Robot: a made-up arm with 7 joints.
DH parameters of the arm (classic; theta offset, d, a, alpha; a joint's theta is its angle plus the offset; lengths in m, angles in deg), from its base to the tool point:
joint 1: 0 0.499 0 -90
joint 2: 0 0 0 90
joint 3: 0 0.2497 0.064 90
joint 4: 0 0 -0.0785 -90
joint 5: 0 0.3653 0 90
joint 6: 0 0 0.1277 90
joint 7: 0 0 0 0
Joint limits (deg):
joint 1: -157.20..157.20
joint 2: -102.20..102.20
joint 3: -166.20..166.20
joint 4: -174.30..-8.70
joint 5: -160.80..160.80
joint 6: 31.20..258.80
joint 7: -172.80..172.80
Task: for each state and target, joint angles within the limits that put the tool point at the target. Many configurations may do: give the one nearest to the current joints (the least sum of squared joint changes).
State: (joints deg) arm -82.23 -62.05 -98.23 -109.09 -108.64 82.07 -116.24
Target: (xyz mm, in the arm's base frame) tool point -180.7 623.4 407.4
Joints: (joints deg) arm -118.43 -60.34 -120.92 -87.96 -109.48 75.39 -116.24
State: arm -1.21 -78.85 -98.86 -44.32 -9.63 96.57 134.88
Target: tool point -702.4 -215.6 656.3
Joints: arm -8.83 -73.59 -96.82 -41.84 -9.74 96.69 134.88
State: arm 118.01 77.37 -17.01 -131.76 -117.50 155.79 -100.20
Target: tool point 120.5 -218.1 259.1
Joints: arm 90.98 102.20 -33.84 -156.08 -118.37 121.97 -100.20
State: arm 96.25 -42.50 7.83 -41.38 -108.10 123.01 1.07
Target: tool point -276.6 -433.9 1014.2
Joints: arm 78.21 -62.69 23.50 -35.64 -105.88 126.22 1.07
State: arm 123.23 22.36 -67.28 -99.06 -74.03 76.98 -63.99
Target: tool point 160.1 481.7 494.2
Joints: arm 135.63 10.99 -59.50 -123.14 -70.39 69.21 -63.99
